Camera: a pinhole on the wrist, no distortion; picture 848 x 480 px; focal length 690.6 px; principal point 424.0 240.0 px. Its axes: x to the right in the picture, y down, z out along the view. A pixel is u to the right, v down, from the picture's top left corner.
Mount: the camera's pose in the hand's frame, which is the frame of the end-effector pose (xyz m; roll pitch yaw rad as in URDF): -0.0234 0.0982 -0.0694 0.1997 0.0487 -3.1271
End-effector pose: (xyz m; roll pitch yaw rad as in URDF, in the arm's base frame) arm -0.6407 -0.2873 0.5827 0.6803 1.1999 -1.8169
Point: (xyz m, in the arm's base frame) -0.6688 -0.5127 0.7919
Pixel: 600 129
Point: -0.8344 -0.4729 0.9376
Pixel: 754 366
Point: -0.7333 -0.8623 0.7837
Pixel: outside the picture
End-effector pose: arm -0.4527 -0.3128 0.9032 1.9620 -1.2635 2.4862
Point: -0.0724 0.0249 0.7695
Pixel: 561 194
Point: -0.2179 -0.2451 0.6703
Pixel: outside the picture
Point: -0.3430 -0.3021 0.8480
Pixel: 716 462
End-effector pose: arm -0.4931 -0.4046 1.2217 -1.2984 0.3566 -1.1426
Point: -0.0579 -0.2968 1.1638
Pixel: 215 316
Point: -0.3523 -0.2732 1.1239
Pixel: 388 190
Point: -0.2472 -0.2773 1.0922
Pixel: 265 161
